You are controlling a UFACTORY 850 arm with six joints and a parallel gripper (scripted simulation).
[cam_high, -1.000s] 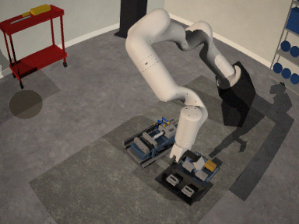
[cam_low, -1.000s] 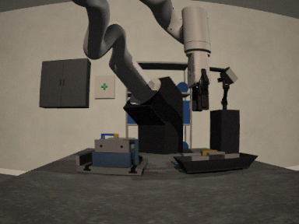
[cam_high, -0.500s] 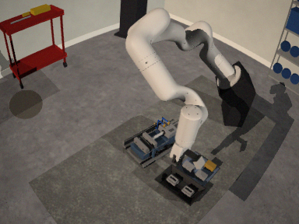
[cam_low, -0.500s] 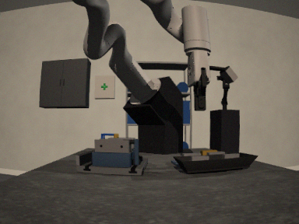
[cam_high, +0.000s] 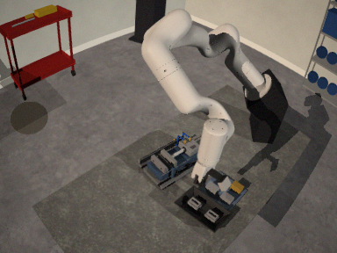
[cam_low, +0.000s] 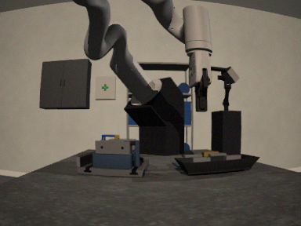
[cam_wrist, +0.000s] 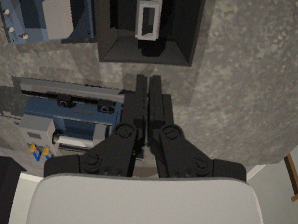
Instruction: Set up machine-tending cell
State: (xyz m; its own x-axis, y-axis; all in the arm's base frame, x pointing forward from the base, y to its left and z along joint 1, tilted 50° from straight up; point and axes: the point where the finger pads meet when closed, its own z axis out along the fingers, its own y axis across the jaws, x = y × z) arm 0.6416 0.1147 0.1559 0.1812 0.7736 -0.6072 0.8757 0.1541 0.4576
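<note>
The brass blank lies 200 mm behind my hand, 170 mm below it and 140 mm to the left of it. Round my hand: vise: 210 mm to the right, 170 mm behind, 160 mm below.
</note>
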